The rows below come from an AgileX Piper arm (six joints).
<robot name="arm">
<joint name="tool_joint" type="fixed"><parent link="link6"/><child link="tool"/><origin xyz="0 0 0" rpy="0 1.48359 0"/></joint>
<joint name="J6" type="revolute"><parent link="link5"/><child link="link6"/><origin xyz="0.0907 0 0.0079" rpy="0 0 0"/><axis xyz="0.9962 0 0.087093"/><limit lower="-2.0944" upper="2.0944"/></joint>
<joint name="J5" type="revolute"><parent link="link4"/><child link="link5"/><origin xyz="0 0 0" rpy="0 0 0"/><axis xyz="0 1 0"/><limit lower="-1.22" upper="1.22"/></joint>
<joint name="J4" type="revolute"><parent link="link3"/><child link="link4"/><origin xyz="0.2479 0 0.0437" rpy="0 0 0"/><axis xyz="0.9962 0 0.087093"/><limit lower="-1.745" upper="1.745"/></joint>
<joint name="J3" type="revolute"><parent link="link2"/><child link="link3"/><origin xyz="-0.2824 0 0.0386" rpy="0 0 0"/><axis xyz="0 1 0"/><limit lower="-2.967" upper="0"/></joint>
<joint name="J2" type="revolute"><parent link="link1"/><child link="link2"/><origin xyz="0 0 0" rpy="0 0 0"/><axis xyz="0 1 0"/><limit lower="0" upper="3.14"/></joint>
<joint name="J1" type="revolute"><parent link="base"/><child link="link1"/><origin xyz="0 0 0.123" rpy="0 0 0"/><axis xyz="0 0 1"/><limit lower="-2.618" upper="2.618"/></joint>
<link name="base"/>
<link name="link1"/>
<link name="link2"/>
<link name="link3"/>
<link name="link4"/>
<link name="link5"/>
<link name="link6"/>
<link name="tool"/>
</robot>
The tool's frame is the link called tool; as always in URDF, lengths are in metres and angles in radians.
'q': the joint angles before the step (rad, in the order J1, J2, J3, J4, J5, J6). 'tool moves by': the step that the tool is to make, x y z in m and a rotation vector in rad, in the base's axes. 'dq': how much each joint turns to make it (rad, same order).
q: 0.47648 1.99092 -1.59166 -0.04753 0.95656 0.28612
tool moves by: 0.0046 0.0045 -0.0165 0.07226 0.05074 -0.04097
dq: -0.01151 0.04057 -0.00019 0.09270 -0.02789 -0.00077
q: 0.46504 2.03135 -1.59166 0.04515 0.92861 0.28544
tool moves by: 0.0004 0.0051 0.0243 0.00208 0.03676 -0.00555
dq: 0.00712 -0.00006 -0.10163 0.01267 0.13303 0.01607
